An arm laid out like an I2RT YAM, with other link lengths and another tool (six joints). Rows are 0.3 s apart.
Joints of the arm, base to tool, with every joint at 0 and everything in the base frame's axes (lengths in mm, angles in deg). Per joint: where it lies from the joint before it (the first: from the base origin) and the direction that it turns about. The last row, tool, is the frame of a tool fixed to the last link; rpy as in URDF.
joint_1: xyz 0 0 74.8 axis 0 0 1
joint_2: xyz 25.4 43.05 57.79 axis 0 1 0
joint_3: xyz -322.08 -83.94 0 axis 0 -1 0
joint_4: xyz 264.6 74.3 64.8 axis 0 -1 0
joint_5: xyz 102.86 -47.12 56.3 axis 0 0 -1
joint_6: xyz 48.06 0 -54.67 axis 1 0 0
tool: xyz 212 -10 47 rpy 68.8 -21.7 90
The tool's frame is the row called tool.
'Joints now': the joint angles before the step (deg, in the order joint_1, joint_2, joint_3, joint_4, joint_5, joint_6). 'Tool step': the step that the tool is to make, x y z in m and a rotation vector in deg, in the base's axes. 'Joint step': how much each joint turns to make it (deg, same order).
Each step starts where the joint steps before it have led.
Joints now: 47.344, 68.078, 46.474, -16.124, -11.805, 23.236
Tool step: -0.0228, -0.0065, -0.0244, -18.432, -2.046, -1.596
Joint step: 11.743, 5.558, 11.879, -19.993, 18.302, 0.236
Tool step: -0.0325, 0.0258, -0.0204, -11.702, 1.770, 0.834
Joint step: 9.730, 11.135, 12.835, -14.049, 7.743, 5.654
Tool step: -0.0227, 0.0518, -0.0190, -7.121, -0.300, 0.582
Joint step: 7.389, 13.910, 13.696, -8.112, 4.807, 5.617
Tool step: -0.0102, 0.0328, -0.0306, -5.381, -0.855, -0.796
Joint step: 3.593, 11.273, 9.553, -4.776, 3.003, 4.001
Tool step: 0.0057, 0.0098, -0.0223, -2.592, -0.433, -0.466
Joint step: 0.006, 5.040, 3.008, -0.571, 0.954, 0.334
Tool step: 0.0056, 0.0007, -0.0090, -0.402, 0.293, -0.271
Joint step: -0.745, 1.011, -0.142, 0.888, -0.284, -0.474
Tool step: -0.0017, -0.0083, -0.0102, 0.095, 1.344, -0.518
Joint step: -0.572, -1.010, -2.979, 1.742, -1.330, 0.154
